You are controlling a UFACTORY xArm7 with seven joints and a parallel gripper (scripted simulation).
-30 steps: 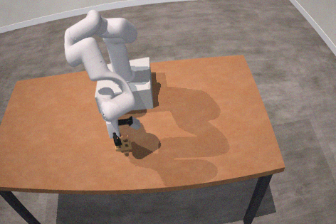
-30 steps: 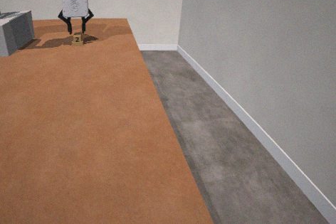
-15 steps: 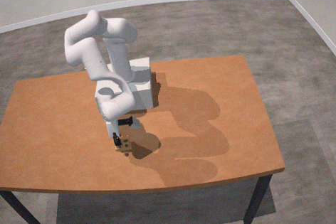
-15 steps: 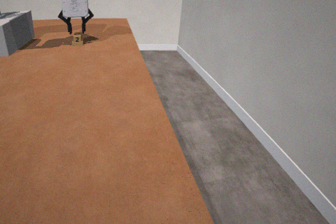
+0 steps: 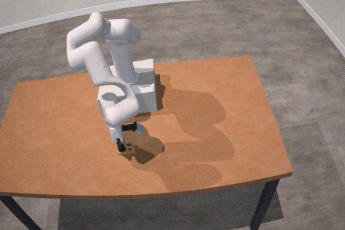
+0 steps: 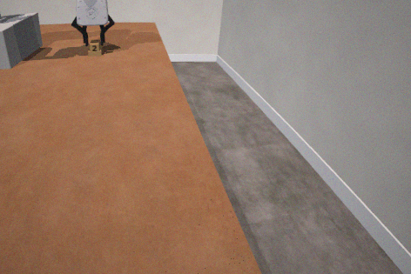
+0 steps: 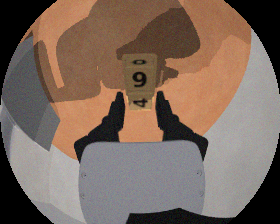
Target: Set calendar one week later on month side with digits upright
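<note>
My gripper is now 4 cm above the wooden tray and 2 cm to the right of it.
</note>
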